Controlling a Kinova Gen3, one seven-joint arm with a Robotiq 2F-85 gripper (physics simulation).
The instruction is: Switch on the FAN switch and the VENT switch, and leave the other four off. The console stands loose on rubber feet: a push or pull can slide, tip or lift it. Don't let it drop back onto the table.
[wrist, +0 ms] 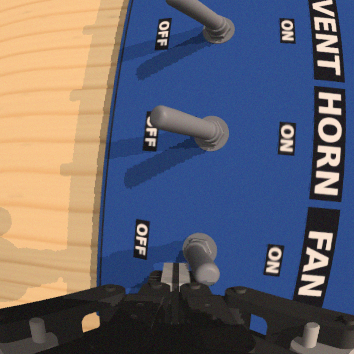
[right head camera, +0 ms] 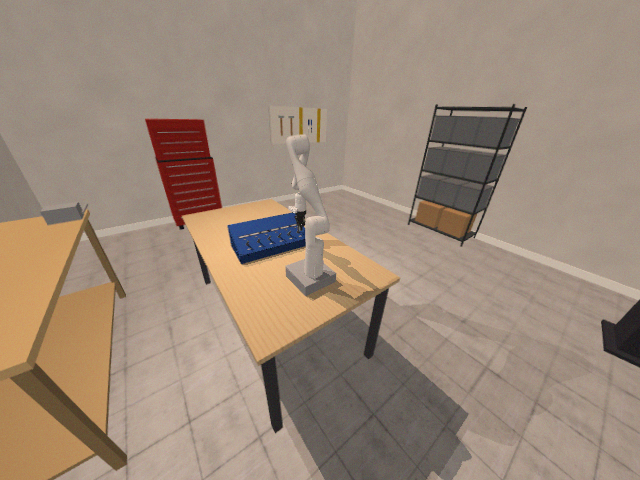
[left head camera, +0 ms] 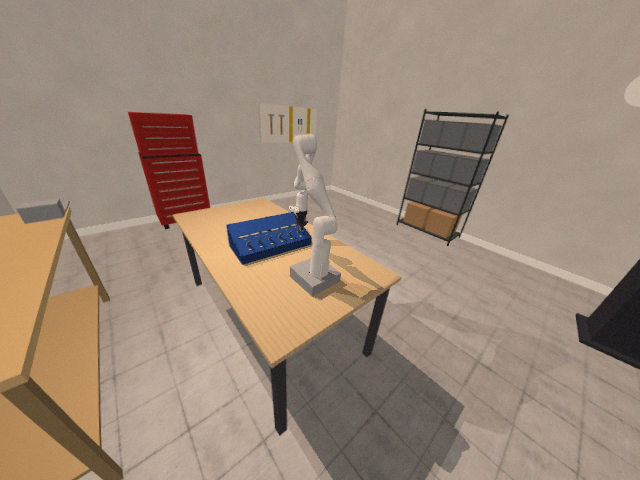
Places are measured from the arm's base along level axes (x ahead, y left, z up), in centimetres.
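Pixels of known places: gripper, fingertip midpoint: [wrist: 175, 278] [right head camera: 300, 230] [left head camera: 300, 230]; arm's base at its link origin: [right head camera: 312, 272] [left head camera: 317, 272].
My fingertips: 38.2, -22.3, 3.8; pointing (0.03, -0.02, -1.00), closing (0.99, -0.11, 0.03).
Observation:
For each thing: its middle in the pictures, then the offset to it from my fingertips, as dx, dy, dz. Level surfaces: height alone.
- FAN lever at the middle of its body: [wrist: 199, 261] +1.4, +1.2, +1.0
- HORN lever at the middle of its body: [wrist: 186, 124] +1.4, +8.5, +0.5
- VENT lever at the middle of its body: [wrist: 197, 10] +2.8, +15.6, +0.5
- wooden table at its surface level: dz -10.2
The blue console [left head camera: 254, 227] [right head camera: 254, 227] [wrist: 255, 200] stands on the table; whether its feet touch everywhere is too small to tell. My gripper [left head camera: 301, 229] [right head camera: 300, 228] [wrist: 175, 278] is shut and empty, low over the console's right end. In the wrist view its tips are on the OFF side of the FAN lever [wrist: 203, 264], close against it; contact is unclear. That lever stands nearly upright, its tip slightly toward ON. The HORN lever [wrist: 181, 124] and the VENT lever [wrist: 198, 13] lean to OFF. The other three levers are too small to read in the head views.
The wooden table [left head camera: 268, 320] [right head camera: 258, 320] carries the arm's grey base [left head camera: 314, 283] [right head camera: 310, 282] in front of the console. A second wooden table [left head camera: 25, 268] [right head camera: 31, 268] stands at the left. A red cabinet [left head camera: 178, 173] [right head camera: 188, 175] and a shelf rack [left head camera: 462, 114] [right head camera: 478, 108] stand farther back.

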